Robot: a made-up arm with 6 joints.
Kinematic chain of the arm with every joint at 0, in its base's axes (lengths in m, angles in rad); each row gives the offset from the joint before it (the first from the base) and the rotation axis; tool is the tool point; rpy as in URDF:
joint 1: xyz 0 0 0.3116 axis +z
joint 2: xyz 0 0 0 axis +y
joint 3: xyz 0.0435 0 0.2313 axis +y
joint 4: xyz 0.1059 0 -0.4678 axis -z
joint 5: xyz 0 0 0 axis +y
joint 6: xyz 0.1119 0 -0.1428 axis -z
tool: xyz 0 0 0 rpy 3.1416 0 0
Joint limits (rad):
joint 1: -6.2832..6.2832
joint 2: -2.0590..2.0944
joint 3: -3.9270..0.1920
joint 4: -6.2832..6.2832
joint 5: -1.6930..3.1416
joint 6: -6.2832..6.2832
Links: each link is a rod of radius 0.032 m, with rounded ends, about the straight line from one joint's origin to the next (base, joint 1, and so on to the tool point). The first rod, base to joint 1, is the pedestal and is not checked.
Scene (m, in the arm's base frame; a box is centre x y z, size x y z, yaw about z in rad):
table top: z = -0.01
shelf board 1: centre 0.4 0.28 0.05 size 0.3 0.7 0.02 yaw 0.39
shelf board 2: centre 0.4 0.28 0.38 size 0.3 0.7 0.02 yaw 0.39
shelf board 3: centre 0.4 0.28 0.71 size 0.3 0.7 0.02 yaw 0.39
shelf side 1: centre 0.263 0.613 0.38 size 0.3 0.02 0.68 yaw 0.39
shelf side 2: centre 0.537 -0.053 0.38 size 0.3 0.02 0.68 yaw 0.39
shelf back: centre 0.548 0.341 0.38 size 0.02 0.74 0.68 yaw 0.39
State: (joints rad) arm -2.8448 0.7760 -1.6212 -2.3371 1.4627 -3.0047
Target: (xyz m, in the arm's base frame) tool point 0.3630 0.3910 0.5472
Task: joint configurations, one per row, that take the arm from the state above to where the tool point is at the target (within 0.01 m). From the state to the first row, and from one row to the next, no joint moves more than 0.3 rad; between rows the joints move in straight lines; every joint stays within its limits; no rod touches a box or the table.
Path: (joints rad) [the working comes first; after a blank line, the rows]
Joints at the target: -5.1238 -0.0609 -1.2031 -1.7901 2.3259 -3.0047
Straight joint move there: touches shelf side 1.

1: -3.1385 0.5614 -1.4837 -2.2023 1.7401 -3.0047
2: -3.4323 0.3468 -1.3462 -2.0674 2.0175 -3.0047
3: -3.7260 0.1321 -1.2086 -1.9326 2.2948 -3.0047
4: -4.0197 -0.0825 -1.0711 -1.7977 2.5722 -3.0047
5: -4.3134 -0.2971 -0.9336 -1.6629 2.8496 -3.0047
6: -4.6072 -0.5117 -0.7961 -1.5281 3.1270 -3.0047
7: -4.7794 -0.3614 -0.9317 -1.6154 2.8600 -3.0047
8: -4.9516 -0.2112 -1.0674 -1.7028 2.5929 -3.0047
9: -5.1238 -0.0609 -1.2031 -1.7901 2.3259 -3.0047

